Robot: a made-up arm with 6 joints.
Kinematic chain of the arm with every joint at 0, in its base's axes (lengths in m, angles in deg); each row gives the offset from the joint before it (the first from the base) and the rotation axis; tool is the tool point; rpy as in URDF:
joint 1: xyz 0 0 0.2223 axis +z
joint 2: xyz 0 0 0 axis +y
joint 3: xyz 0.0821 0 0.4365 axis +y
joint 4: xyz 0.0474 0 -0.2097 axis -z
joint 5: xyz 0 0 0 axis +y
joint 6: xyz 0.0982 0 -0.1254 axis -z
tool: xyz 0 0 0 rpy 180 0 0
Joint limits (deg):
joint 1: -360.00..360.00
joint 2: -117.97..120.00
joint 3: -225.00..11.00
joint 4: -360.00..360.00
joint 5: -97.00..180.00
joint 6: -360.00..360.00
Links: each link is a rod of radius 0.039 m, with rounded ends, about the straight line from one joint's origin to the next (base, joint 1, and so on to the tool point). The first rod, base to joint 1, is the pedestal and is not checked.
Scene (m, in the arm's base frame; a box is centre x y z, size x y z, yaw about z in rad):
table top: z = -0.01
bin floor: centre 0.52 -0.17 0 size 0.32 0.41 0.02 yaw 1.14
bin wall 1: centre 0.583 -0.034 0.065 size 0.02 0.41 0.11 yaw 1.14
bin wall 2: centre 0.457 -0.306 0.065 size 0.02 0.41 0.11 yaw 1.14
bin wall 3: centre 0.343 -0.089 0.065 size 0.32 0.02 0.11 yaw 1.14
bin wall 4: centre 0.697 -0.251 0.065 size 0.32 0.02 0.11 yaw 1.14
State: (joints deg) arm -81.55 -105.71 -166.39 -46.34 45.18 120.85
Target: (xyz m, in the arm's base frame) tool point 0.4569 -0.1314 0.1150
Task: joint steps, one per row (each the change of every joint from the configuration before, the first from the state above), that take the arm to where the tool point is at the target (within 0.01 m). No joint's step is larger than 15 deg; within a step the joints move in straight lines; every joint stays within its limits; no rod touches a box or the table.
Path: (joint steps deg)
1: 6.27 13.89 9.37 1.47 1.25 0.00
2: 6.27 13.89 9.36 1.46 1.25 0.00
3: 6.26 13.88 9.37 1.47 1.25 0.00
4: 6.27 13.89 9.36 1.47 1.25 0.00
5: 6.27 13.89 9.37 1.46 1.25 0.00
6: 6.27 13.89 9.36 1.47 1.25 0.00
7: 6.27 13.89 9.37 1.46 1.26 0.00
8: 6.26 13.88 9.37 1.47 1.25 0.00
9: 6.27 13.89 9.36 1.47 1.25 0.00
10: 6.27 13.89 9.37 1.46 1.25 0.00
11: 6.27 13.89 9.36 1.47 1.25 0.00

